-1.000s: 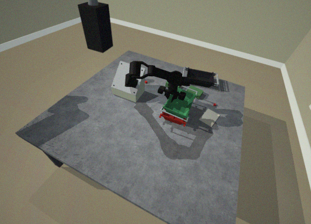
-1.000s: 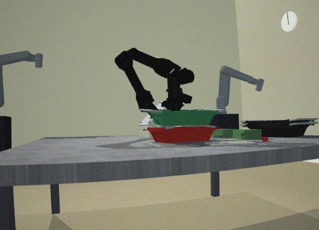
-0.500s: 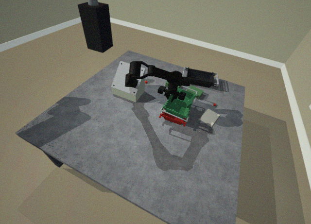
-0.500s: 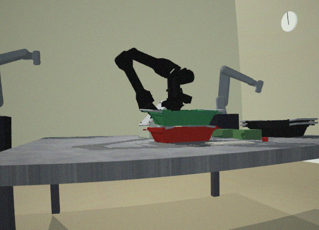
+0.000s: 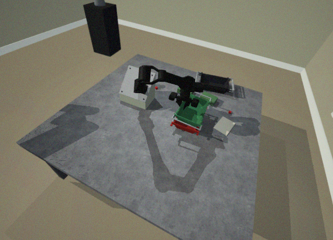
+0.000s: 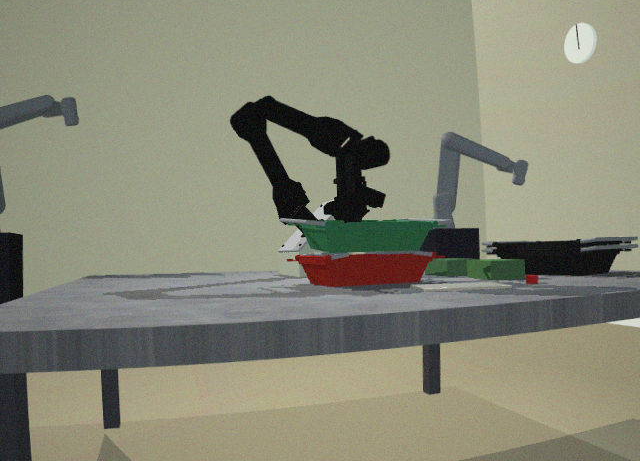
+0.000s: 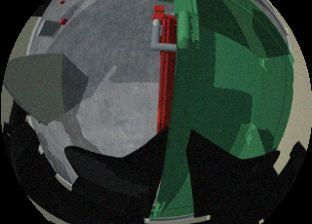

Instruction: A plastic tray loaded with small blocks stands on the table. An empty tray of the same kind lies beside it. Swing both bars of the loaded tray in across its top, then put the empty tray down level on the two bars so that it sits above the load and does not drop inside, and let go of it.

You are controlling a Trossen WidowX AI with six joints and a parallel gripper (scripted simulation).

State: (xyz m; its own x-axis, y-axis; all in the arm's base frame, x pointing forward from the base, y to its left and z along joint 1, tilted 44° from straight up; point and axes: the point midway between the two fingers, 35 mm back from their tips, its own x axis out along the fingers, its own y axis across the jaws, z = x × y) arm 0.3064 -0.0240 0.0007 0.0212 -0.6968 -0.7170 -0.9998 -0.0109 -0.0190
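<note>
The green tray is 70 mm ahead of my gripper tip and 30 mm above it. The rest, counted from my gripper tip: pale flat card (300 mm ahead, 70 mm to the left, 80 mm below); then small red cube (320 mm ahead, 220 mm to the left, 80 mm below).
</note>
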